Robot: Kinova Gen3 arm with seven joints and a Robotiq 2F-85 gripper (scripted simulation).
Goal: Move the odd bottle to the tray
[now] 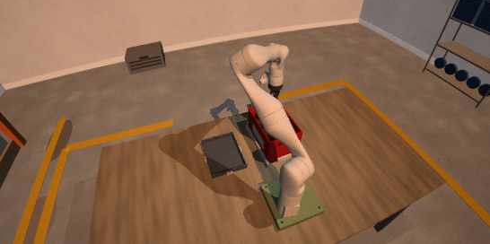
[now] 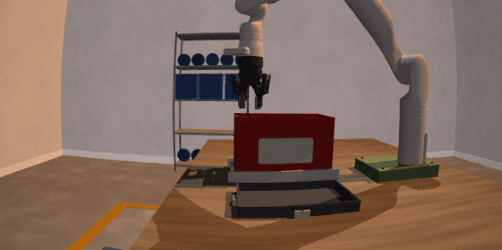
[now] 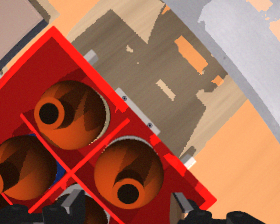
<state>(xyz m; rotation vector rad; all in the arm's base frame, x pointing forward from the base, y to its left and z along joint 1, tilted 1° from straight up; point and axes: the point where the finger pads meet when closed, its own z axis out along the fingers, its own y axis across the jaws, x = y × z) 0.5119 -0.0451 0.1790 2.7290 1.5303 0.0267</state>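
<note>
Now: hand 12 cm above the red crate, 10 cm past it and 2 cm to the right of it. The rest, counted from my hand: dark tray: 31 cm to the left, 19 cm below, 15 cm behind.
</note>
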